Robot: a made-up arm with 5 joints.
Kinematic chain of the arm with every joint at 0, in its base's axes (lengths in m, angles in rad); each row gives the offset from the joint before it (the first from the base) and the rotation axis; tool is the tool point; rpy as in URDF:
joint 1: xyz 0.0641 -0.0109 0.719 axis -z
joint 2: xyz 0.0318 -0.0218 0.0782 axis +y
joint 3: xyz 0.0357 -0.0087 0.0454 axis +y
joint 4: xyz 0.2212 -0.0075 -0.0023 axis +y
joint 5: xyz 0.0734 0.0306 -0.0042 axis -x
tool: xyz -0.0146 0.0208 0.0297 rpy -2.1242 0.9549 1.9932
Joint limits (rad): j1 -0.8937..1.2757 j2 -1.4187..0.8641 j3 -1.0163..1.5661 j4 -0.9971..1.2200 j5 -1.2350..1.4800
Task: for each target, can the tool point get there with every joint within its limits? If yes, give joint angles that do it. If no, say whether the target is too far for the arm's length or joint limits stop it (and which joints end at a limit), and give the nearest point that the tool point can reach.
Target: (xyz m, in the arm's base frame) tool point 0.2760 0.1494 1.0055
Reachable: yes | joints -0.5727 0.1742 -0.6939 -0.7763 0.2414
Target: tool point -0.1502 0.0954 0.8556
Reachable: no: joint limits stop it (at a limit: joint 2, joint 3, joint 4) | nearest point -0.1345 0.0876 0.9372 | short by 0.083 m
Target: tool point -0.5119 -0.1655 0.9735
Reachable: no: too far | nearest point -0.1692 -0.0735 0.9829 | short by 0.355 m
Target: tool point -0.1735 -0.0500 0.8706
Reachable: no: joint limits stop it (at a limit: joint 2, joint 3, joint 4) | nearest point -0.1547 -0.0469 0.9372 | short by 0.069 m
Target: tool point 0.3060 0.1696 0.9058
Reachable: yes | joints -0.5483 -0.4084 -0.0009 0.7886 1.1827
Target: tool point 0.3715 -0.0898 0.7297
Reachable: yes | joints 0.3403 0.2167 0.0033 0.9656 0.7779
